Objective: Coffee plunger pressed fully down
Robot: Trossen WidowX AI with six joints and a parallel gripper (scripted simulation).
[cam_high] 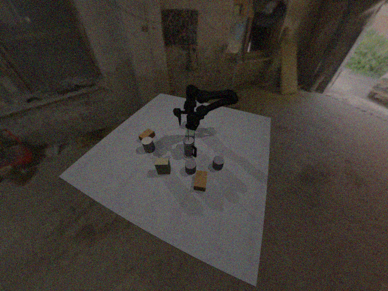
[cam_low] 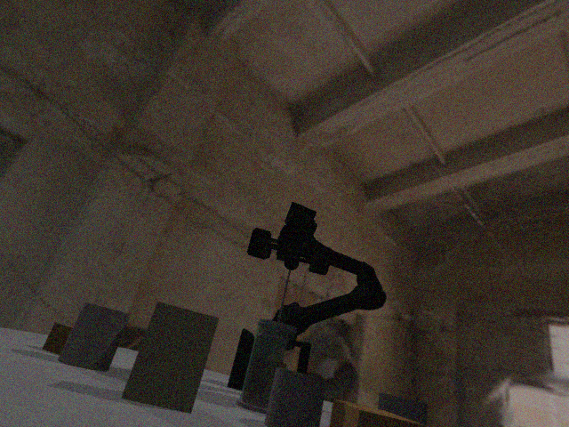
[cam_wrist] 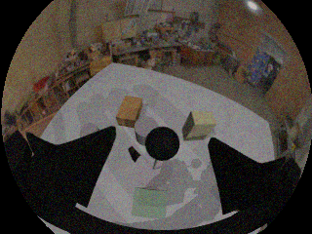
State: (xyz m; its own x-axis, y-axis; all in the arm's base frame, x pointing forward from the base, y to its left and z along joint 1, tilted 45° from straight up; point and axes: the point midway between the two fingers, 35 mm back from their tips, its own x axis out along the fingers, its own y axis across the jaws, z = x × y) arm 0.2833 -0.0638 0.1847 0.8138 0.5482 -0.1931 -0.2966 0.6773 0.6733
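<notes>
Now: the coffee press 2 cm to the left of my gripper tip and 14 cm below it. The rest, counted from my gripper tip: pale-topped block (20 cm ahead, 9 cm to the right, 21 cm below).
</notes>
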